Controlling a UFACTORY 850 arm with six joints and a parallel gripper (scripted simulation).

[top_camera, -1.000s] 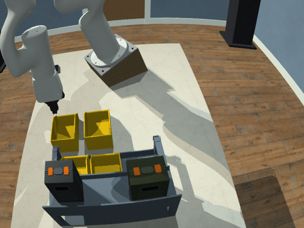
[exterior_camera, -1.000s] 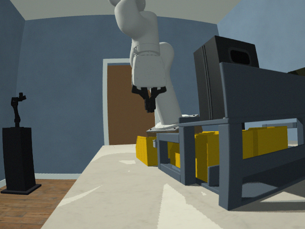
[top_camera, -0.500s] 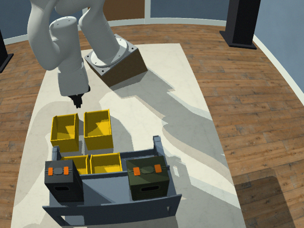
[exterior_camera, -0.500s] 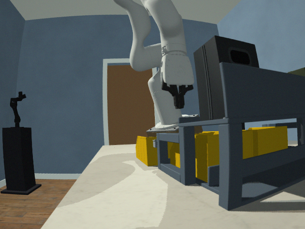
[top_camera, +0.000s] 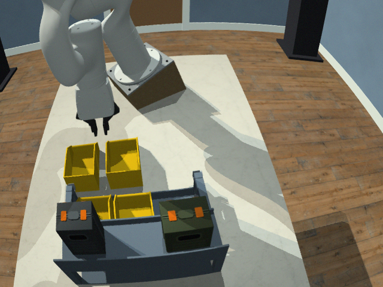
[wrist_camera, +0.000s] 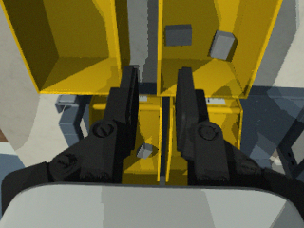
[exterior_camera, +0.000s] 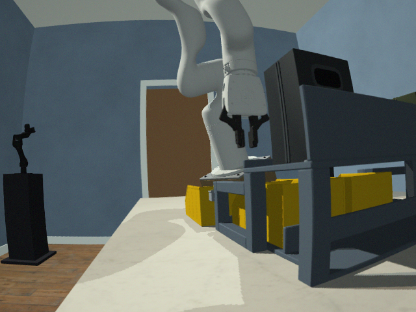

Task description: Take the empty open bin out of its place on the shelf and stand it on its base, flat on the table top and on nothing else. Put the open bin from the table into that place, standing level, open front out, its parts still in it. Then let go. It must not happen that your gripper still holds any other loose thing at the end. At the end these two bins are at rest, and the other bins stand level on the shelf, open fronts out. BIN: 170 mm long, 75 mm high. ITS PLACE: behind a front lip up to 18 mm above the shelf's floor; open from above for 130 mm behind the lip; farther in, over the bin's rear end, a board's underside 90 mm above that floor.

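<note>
Now: hand 110 mm short of the shelf lip, 80 mm to the right of it and 160 mm above it. Round my hand: dark grey case (320 mm ahead, 10 mm to the right, 10 mm below); green case (290 mm ahead, 220 mm to the left, 30 mm below).
</note>
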